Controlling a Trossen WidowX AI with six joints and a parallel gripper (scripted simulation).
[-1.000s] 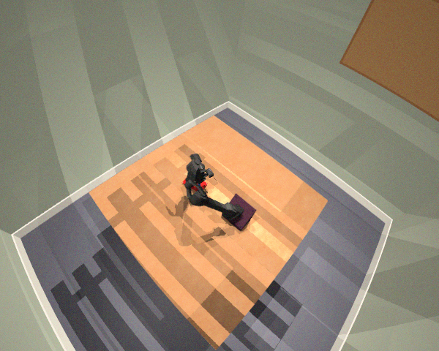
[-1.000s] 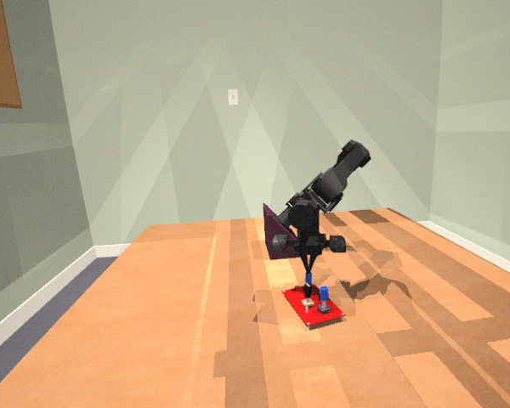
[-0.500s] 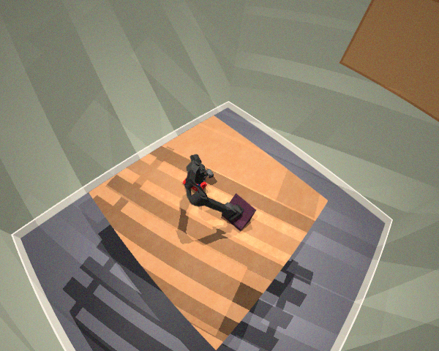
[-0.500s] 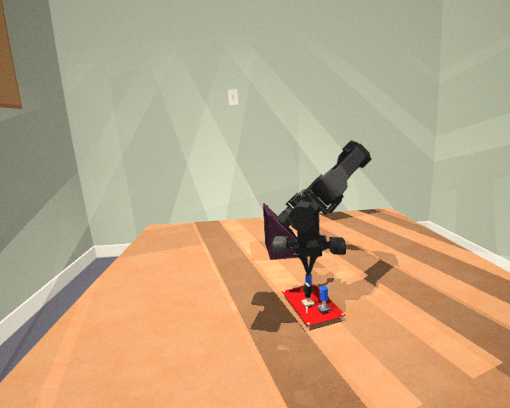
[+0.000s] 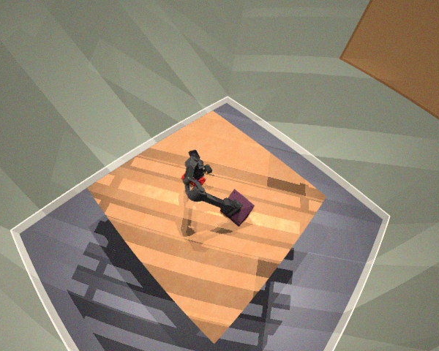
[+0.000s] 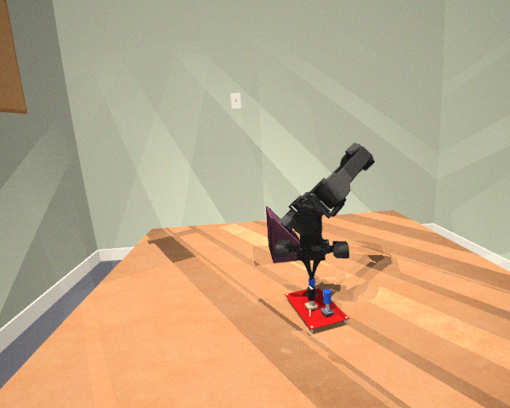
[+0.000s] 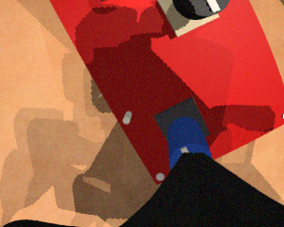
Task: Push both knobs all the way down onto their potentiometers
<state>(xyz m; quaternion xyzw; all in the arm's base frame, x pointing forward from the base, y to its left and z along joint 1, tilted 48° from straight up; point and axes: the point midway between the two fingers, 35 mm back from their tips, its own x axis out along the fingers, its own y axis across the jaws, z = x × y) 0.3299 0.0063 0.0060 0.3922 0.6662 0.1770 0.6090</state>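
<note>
Now: the blue knob 10 mm below my gripper tip. The rest, counted from my gripper tip: black slotted knob 60 mm ahead, 20 mm to the right.
</note>
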